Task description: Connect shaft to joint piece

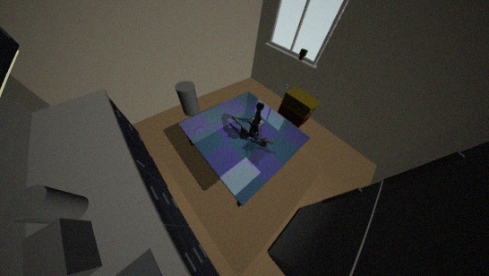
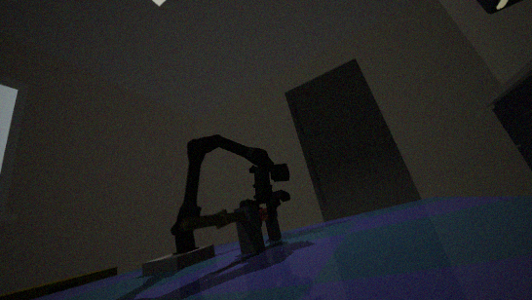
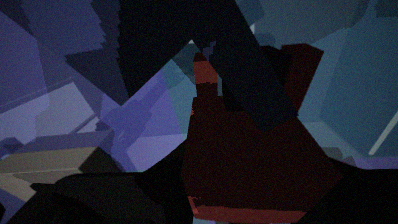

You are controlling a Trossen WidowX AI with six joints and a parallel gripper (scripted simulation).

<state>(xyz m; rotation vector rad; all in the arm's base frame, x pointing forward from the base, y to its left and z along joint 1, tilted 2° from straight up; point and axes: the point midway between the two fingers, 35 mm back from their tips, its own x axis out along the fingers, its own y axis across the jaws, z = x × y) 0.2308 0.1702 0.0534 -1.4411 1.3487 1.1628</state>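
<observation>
My gripper tip is 40 mm below the red joint piece and 30 mm to the right of it.
</observation>
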